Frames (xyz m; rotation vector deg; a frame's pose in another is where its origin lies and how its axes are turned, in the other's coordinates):
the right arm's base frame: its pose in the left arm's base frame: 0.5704 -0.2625 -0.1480 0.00 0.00 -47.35
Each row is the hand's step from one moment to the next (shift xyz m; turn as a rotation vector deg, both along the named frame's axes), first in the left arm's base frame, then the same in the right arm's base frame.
Working: the left arm's base frame: its pose in the right arm's base frame: -0.5795 -0.2417 0.1480 0.00 0.00 47.35

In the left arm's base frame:
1: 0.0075 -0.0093 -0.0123 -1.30 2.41 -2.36
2: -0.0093 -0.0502 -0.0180 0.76 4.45 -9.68
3: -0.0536 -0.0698 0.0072 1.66 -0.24 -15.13
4: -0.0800 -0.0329 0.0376 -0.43 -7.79 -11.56
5: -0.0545 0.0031 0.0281 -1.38 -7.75 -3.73
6: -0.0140 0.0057 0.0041 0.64 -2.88 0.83
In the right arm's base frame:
1: 0.0119 -0.0008 -0.0123 -2.65 0.68 -2.36
2: 0.0306 -0.0409 -0.0180 -2.76 3.57 -9.68
3: 0.0150 -0.0867 0.0072 1.30 1.06 -15.13
4: -0.0300 -0.0811 0.0376 5.44 -5.59 -11.56
5: -0.0392 -0.0380 0.0281 4.77 -6.27 -3.73
6: -0.0137 -0.0064 0.0041 2.55 -1.48 0.83

